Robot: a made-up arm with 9 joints. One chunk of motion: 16 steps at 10 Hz.
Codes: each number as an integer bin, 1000 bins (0 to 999) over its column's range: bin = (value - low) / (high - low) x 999, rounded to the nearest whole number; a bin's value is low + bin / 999 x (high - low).
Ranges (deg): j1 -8..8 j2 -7..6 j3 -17..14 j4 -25..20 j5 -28..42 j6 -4..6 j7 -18..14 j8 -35..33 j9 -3..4
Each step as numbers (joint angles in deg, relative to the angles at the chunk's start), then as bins.
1 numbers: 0.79 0.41 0.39 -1.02 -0.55 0.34 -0.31 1.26 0.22
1 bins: 549 569 560 532 392 434 552 533 460
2 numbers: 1.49 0.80 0.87 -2.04 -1.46 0.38 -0.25 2.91 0.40
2 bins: 593 599 576 510 379 438 554 557 485
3 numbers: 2.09 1.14 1.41 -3.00 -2.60 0.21 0.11 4.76 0.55
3 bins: 630 626 593 488 362 421 565 584 507
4 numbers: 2.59 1.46 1.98 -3.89 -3.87 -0.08 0.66 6.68 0.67
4 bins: 661 650 612 469 344 392 583 612 524
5 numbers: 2.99 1.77 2.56 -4.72 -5.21 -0.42 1.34 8.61 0.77
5 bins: 686 674 630 450 325 358 604 641 538
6 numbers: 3.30 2.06 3.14 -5.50 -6.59 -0.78 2.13 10.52 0.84
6 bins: 706 696 649 433 306 322 628 669 548
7 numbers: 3.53 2.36 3.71 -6.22 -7.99 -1.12 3.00 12.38 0.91
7 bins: 720 719 667 417 286 288 656 696 558
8 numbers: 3.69 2.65 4.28 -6.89 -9.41 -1.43 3.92 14.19 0.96
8 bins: 730 742 686 402 265 257 684 723 565
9 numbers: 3.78 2.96 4.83 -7.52 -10.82 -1.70 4.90 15.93 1.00
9 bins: 736 765 703 388 245 230 715 748 571
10 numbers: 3.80 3.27 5.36 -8.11 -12.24 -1.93 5.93 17.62 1.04
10 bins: 737 789 721 375 225 207 747 773 577
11 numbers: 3.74 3.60 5.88 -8.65 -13.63 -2.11 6.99 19.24 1.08
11 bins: 733 815 737 363 205 189 780 797 582
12 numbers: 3.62 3.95 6.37 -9.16 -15.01 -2.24 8.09 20.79 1.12
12 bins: 726 841 753 352 185 176 814 820 588
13 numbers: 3.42 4.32 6.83 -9.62 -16.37 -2.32 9.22 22.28 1.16
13 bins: 713 870 768 341 166 168 850 842 594
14 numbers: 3.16 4.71 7.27 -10.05 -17.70 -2.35 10.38 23.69 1.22
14 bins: 697 900 782 332 147 165 886 862 602
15 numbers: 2.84 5.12 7.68 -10.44 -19.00 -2.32 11.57 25.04 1.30
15 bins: 677 931 795 323 128 168 923 882 614
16 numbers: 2.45 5.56 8.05 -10.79 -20.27 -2.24 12.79 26.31 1.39
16 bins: 652 965 807 315 110 176 961 901 627
